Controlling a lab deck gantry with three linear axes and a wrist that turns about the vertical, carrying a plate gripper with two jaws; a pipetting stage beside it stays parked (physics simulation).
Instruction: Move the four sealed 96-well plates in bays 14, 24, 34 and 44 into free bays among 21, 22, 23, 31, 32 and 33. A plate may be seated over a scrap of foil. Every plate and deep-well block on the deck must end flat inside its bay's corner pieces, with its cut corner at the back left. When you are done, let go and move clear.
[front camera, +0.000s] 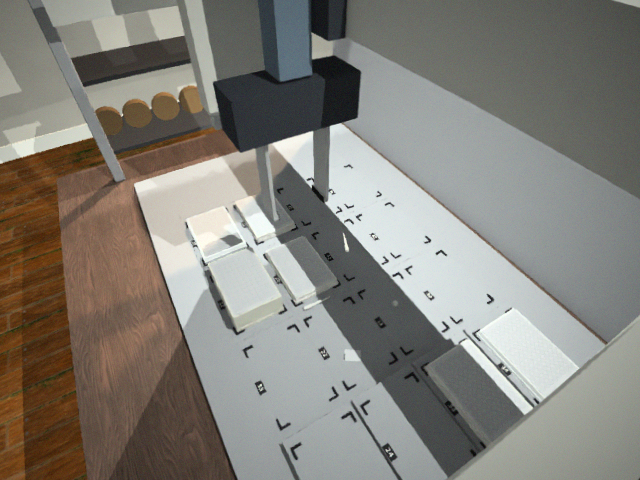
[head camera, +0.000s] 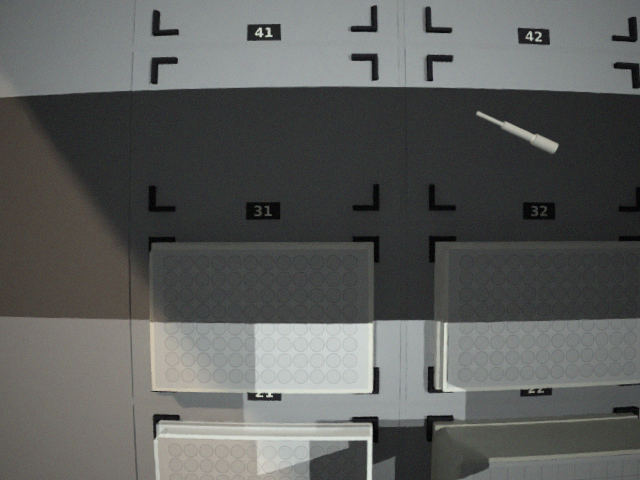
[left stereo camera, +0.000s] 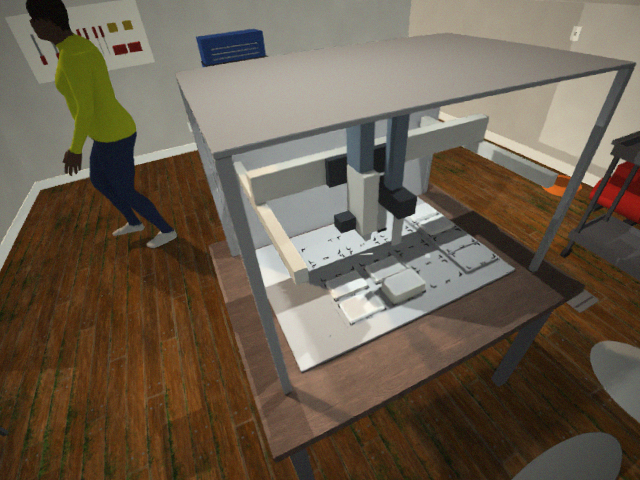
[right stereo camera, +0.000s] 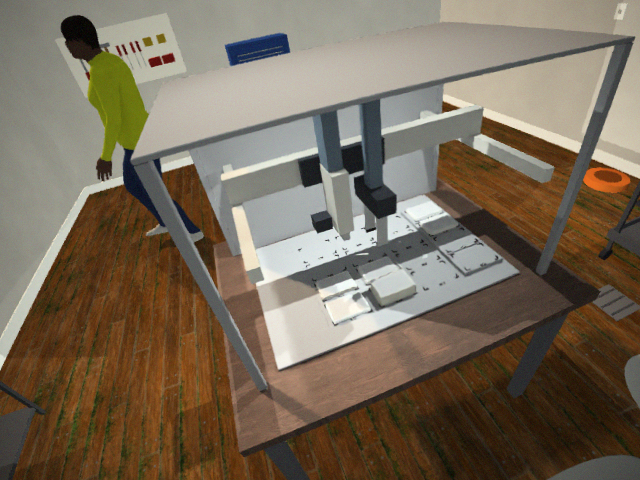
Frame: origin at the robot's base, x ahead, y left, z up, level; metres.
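Where they show: gripper, fingertip midpoint: (front camera: 296, 204) (left stereo camera: 388, 237) (right stereo camera: 376, 237); robot's base, origin of the base link: (front camera: 187, 223) (left stereo camera: 351, 324) (right stereo camera: 334, 324).
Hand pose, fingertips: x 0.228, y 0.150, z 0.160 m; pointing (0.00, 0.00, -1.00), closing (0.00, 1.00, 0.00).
Note:
Each offset is from my fingertips to the centre of the thing. "pt": to the spot under its first point.
My gripper (front camera: 298, 206) (left stereo camera: 388, 235) (right stereo camera: 375, 235) is open and empty, above the rear left bays. A sealed plate {0.153 m down, 0.164 m back, 0.000 m left} (front camera: 255, 217) (head camera: 262, 310) lies in bay 21, another {0.153 m down, 0.000 m ahead, 0.000 m left} (front camera: 301, 268) (head camera: 537, 310) in bay 22. Sealed plates remain in bay 34 {pt 0.131 m down, 0.335 m ahead, 0.089 m left} (front camera: 473, 397) (right stereo camera: 439, 223) and bay 44 {pt 0.131 m down, 0.331 m ahead, 0.207 m left} (front camera: 527, 353) (right stereo camera: 423, 209). Bays 14 and 24 hold no plate. A foil scrap {0.159 m down, 0.189 m ahead, 0.010 m right} (front camera: 352, 355) lies in bay 23. Bays 31 and 33 hold no plate. Cut corners are too small to tell.
A plate {0.153 m down, 0.164 m back, 0.107 m right} (front camera: 214, 235) (head camera: 263, 457) is in bay 11 and a deep-well block {0.139 m down, 0.000 m ahead, 0.107 m right} (front camera: 245, 284) (head camera: 558, 467) in bay 12. A loose tip {pt 0.155 m down, 0.014 m back, 0.106 m left} (head camera: 519, 132) (front camera: 345, 241) lies in bay 32; another {0.157 m down, 0.080 m ahead, 0.010 m right} (front camera: 316, 303) lies between bays 22 and 23. The parked pipetting stage (left stereo camera: 363, 204) (right stereo camera: 337, 201) stands left of the gripper.

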